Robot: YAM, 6 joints.
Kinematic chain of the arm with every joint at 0, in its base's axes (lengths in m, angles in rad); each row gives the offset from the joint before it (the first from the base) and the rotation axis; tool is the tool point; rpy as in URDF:
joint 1: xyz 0 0 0.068 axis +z
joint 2: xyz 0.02 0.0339 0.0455 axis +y
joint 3: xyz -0.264 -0.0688 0 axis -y
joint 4: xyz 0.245 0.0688 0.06 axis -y
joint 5: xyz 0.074 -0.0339 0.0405 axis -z
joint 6: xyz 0.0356 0 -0.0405 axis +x
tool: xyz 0 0 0 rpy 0 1.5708 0
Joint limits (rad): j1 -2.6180..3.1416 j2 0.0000..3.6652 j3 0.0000..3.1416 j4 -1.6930..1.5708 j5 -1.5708..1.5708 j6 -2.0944..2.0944
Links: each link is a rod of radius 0.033 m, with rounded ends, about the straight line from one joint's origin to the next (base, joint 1, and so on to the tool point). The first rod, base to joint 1, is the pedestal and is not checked.
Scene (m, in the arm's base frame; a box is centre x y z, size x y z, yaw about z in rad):
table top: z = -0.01
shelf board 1: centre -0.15 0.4 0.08 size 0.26 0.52 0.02 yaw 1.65
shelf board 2: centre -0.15 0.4 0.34 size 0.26 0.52 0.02 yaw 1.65
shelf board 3: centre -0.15 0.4 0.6 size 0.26 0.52 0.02 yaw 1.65
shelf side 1: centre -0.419 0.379 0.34 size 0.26 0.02 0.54 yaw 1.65
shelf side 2: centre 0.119 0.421 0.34 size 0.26 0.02 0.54 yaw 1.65
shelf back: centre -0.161 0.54 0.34 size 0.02 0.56 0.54 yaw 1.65
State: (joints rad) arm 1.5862 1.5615 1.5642 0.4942 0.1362 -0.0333
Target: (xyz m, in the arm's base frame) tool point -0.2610 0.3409 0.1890
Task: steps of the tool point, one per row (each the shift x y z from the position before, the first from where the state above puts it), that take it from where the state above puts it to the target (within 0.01 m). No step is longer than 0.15 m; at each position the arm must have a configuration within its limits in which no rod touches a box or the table.
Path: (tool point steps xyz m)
1: -0.1105 -0.0021 -0.0141
2: -0.1081 -0.0376 -0.0150
3: -0.0938 -0.0713 -0.0158
4: -0.0690 -0.0995 -0.0162
5: 0.0191 0.0187 -0.0609
6: 0.0297 0.0118 -0.0616
7: 0.0389 0.0034 -0.0604
8: 0.0465 -0.0063 -0.0572
9: -0.0169 0.0795 0.0066
10: 0.0038 0.0858 -0.0066

